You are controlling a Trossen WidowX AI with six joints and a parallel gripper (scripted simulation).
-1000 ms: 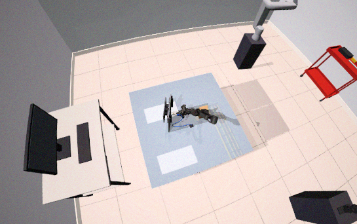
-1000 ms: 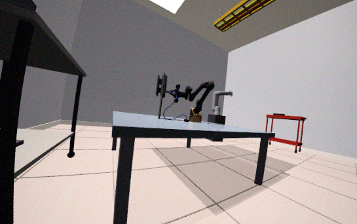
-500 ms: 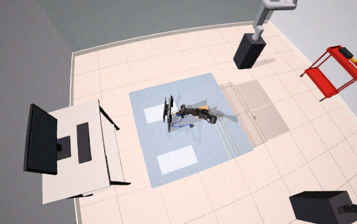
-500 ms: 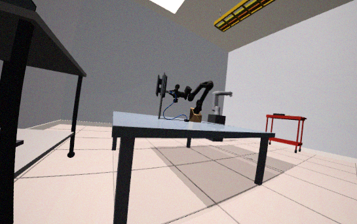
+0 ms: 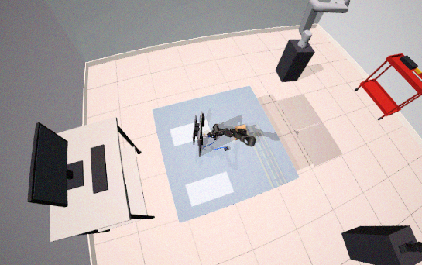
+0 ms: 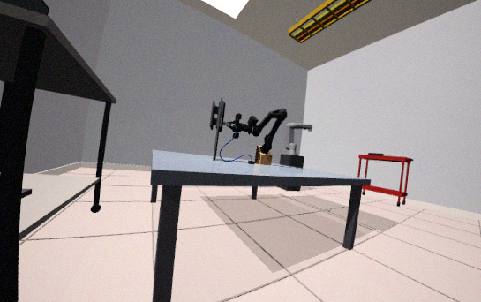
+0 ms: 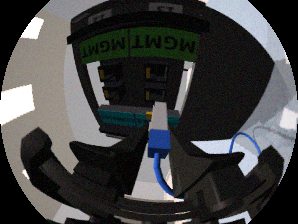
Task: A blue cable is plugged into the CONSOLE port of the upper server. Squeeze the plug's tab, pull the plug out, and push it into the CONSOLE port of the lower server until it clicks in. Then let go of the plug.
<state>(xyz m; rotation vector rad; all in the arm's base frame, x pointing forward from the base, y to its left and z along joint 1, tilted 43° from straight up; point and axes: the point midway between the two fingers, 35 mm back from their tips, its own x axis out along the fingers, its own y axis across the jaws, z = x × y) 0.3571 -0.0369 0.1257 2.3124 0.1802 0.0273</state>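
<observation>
Now: gripper tip 1 cm short of the blue plug.
</observation>
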